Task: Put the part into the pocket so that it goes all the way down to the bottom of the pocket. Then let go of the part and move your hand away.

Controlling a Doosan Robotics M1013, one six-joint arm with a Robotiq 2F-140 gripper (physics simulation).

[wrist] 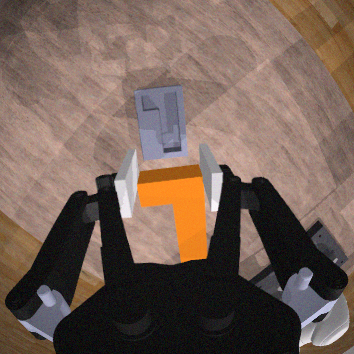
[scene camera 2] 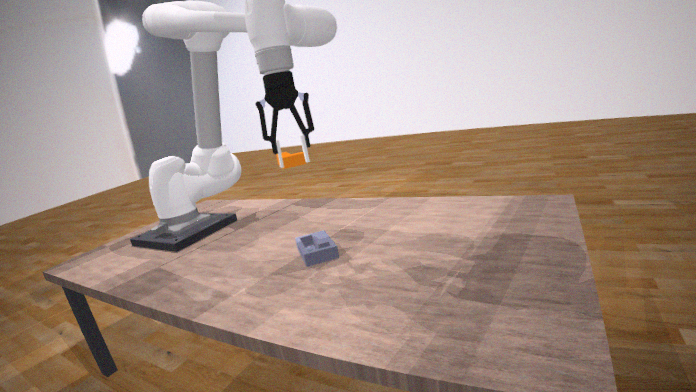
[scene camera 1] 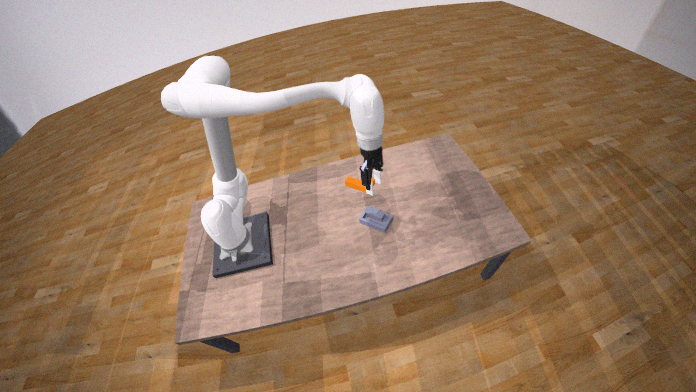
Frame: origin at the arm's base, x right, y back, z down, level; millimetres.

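Where they show: gripper, fingertip midpoint: point(wrist: 168, 160) point(scene camera 2: 294, 164) point(scene camera 1: 373, 188); arm's base, origin of the base link: point(scene camera 2: 181, 225) point(scene camera 1: 237, 241).
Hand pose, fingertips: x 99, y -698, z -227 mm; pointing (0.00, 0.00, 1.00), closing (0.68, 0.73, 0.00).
Observation:
Each offset is from my fingertips to the top centre of the thing. Level surfaces: height alone.
My gripper point(scene camera 1: 373, 184) point(scene camera 2: 294, 159) point(wrist: 168, 160) is shut on the orange L-shaped part {dx -46, dy +46, dz -23 mm} point(scene camera 1: 355, 184) point(scene camera 2: 294, 160) point(wrist: 190, 220) and holds it in the air above the table. Its short arm lies between the white fingertips; its long leg points down in the wrist view. The blue-grey block {dx -12, dy -5, dz +222 mm} point(scene camera 1: 385, 225) point(scene camera 2: 321, 257) point(wrist: 150, 131) with an L-shaped pocket lies on the table, apart from the part. In the wrist view it shows just beyond the fingertips, its pocket turned nearly the same way as the part. In scene camera 1 the fingers hide some of the part.
The wooden table {dz +258 mm} point(scene camera 1: 325, 260) point(scene camera 2: 450, 325) bears the block and the dark base plate point(scene camera 1: 262, 255) point(scene camera 2: 155, 243) of the arm. The base plate's corner also shows at the lower right of the wrist view. Shadows fall across the table.

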